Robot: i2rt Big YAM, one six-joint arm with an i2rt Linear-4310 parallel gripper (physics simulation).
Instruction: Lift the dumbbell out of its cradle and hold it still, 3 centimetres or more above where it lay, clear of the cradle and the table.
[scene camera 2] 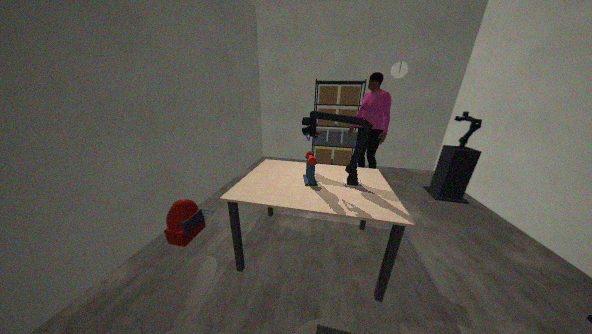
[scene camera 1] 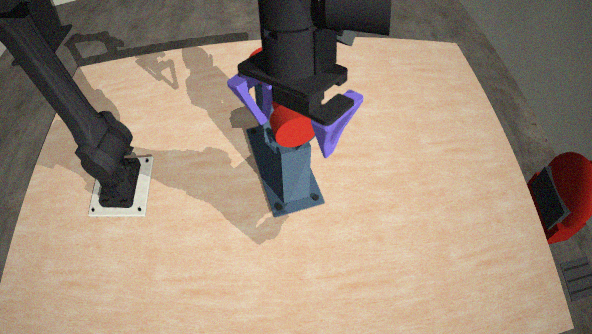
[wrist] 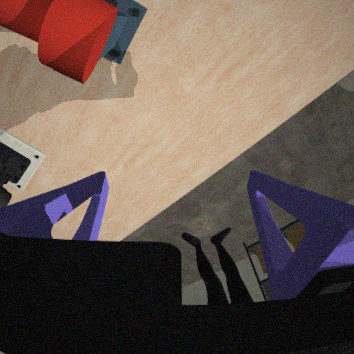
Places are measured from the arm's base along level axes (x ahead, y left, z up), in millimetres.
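Pixels of known places: gripper, fingertip midpoint: (scene camera 2: 312, 142) (scene camera 1: 294, 137) (wrist: 177, 178); arm's base at its link origin: (scene camera 2: 351, 182) (scene camera 1: 120, 184) (wrist: 1, 157).
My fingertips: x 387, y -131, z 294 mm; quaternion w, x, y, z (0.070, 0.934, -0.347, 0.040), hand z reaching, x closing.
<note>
Ahead of a thing's pixels: the offset from my fingertips to its middle. Level surfaces: height alone.
The red dumbbell @(dy +177, dx -22, dz -93 mm) (scene camera 1: 294, 131) (scene camera 2: 311, 159) (wrist: 75, 37) lies on top of the blue cradle @(dy +177, dx -22, dz -202 mm) (scene camera 1: 296, 172) (scene camera 2: 310, 175) (wrist: 125, 34), which stands on the wooden table @(dz -301 mm) (scene camera 1: 400, 225) (scene camera 2: 280, 185) (wrist: 175, 100). My gripper (scene camera 1: 295, 139) (scene camera 2: 311, 137) (wrist: 177, 178) is open, with its purple fingers wide apart and nothing between them. In scene camera 2 it is above the dumbbell, with a gap. In scene camera 1 it hides the dumbbell's middle. In the wrist view the dumbbell is at the upper left, off the line between the fingers, and part of it is cut off.
The arm's white base plate (scene camera 1: 142, 200) (wrist: 34, 167) is on the table beside the cradle. A red object (scene camera 1: 572, 190) (scene camera 2: 182, 220) is beyond the table's edge. A person in pink (scene camera 2: 377, 107) stands behind the table near a shelf rack (scene camera 2: 340, 81). A dark pedestal (scene camera 2: 452, 175) stands apart.
</note>
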